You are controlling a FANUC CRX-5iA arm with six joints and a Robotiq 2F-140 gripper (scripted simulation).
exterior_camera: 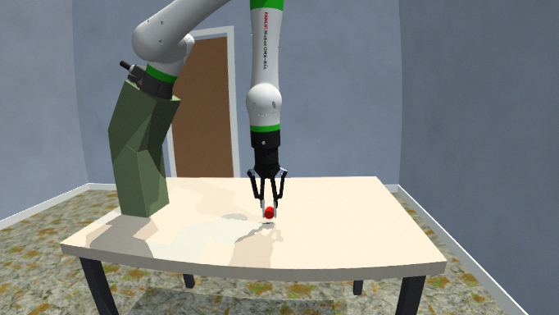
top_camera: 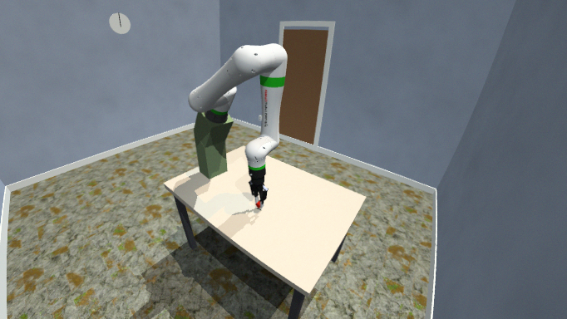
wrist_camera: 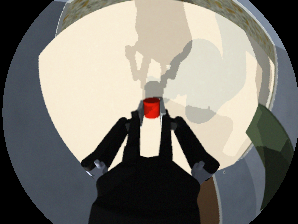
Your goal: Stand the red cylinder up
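Right now the red short cylinder is 2 cm below my hand.
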